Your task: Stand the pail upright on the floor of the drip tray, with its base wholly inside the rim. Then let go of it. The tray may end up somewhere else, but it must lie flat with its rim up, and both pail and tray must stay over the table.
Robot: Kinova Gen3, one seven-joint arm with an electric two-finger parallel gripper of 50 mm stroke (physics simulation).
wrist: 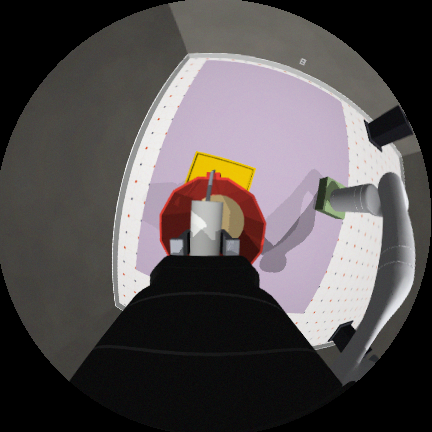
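Seen in the pictures: gripper, between the fingertips: point(204, 237); arm's base, origin of its link: point(336, 199).
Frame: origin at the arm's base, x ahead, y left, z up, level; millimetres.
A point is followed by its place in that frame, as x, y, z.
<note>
The red pail point(175, 212) {550, 146, 199} hangs below my gripper in the wrist view, its open mouth facing me. A tan round surface shows inside it. My gripper point(204, 237) {467, 160, 300} is shut on the pail's grey cylindrical handle grip, with a fingertip on each side. The yellow drip tray point(234, 169) {447, -31, -58} lies on the purple surface, beyond and partly behind the pail's far rim. Its far edge and far corners show, with a dark line just inside the edge; the pail hides its near part. The pail's base is hidden, and its height above the tray cannot be told.
A green block-like object point(324, 191) {72, -18, -8} is at the right, at the end of a grey arm-like body point(397, 220) {114, 75, 347}. The purple mat point(260, 110) {366, -351, -63} covers much of the white dotted table point(362, 235). A black post point(390, 127) stands at the upper right.
</note>
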